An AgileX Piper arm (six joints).
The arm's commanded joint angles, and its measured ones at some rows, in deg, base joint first. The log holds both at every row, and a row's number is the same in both.
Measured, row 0:
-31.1, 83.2, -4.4, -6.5, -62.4, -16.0
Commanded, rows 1 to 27:
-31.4, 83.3, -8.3, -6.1, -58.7, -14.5
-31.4, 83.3, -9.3, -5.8, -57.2, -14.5
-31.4, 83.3, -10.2, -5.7, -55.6, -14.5
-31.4, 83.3, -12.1, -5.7, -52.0, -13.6
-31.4, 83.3, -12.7, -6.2, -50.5, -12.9
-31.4, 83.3, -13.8, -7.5, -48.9, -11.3
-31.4, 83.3, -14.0, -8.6, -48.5, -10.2
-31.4, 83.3, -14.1, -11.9, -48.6, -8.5
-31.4, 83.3, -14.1, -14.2, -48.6, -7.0
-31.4, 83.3, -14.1, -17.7, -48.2, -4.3
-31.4, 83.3, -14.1, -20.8, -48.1, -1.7
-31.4, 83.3, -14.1, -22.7, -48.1, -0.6
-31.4, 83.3, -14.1, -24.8, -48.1, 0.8
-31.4, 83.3, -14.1, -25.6, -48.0, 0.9
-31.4, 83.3, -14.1, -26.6, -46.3, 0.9
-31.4, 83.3, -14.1, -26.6, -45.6, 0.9
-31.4, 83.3, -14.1, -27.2, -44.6, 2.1
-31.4, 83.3, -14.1, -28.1, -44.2, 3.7
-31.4, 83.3, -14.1, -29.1, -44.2, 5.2
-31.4, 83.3, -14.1, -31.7, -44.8, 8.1
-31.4, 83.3, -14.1, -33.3, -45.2, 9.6
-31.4, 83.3, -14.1, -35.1, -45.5, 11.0
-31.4, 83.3, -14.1, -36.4, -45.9, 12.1
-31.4, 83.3, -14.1, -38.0, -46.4, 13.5
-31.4, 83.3, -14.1, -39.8, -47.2, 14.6
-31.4, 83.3, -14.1, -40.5, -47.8, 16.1
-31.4, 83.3, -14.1, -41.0, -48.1, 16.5
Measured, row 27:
-31.3, 83.3, -13.9, -37.0, -45.6, 13.1
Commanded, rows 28 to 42:
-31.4, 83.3, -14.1, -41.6, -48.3, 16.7
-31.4, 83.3, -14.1, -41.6, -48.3, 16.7
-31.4, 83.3, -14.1, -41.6, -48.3, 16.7
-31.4, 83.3, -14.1, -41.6, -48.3, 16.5
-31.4, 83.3, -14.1, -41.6, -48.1, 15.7
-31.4, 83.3, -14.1, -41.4, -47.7, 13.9
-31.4, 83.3, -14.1, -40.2, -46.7, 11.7
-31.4, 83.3, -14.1, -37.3, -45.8, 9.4
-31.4, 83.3, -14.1, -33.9, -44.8, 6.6
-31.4, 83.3, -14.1, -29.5, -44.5, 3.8
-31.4, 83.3, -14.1, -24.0, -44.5, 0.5
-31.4, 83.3, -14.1, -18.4, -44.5, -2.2
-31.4, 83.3, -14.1, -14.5, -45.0, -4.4
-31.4, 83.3, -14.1, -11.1, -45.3, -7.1
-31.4, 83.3, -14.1, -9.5, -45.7, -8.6
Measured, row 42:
-31.3, 83.3, -13.9, -22.4, -45.1, 0.5
